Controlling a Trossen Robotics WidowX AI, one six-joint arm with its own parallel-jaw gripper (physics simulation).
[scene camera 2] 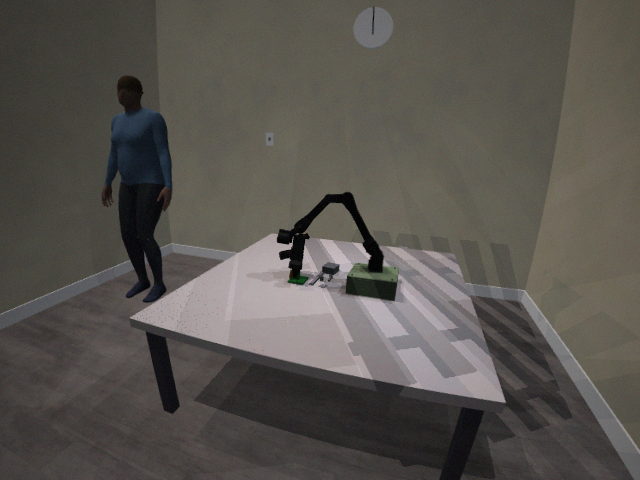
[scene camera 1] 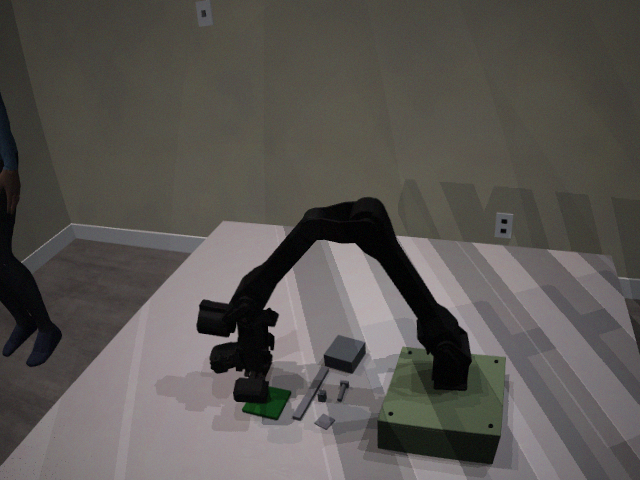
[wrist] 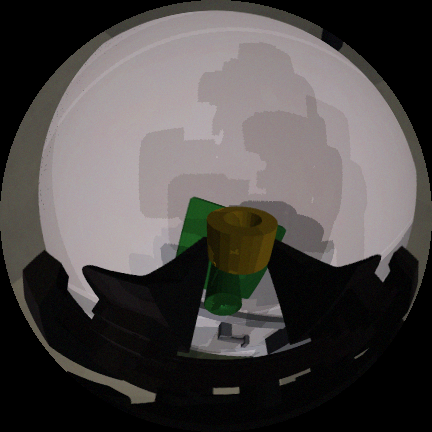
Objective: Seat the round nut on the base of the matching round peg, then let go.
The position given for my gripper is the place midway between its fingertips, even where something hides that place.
My gripper (scene camera 1: pixel 257 394) grips a round nut (wrist: pixel 239 239). Further things: a green base (scene camera 1: pixel 277 398).
My gripper shows as well in the wrist view (wrist: pixel 236 242). The green base is seen too in the wrist view (wrist: pixel 224 290). Scene camera 1 does not show the round nut, which is hidden by my gripper.
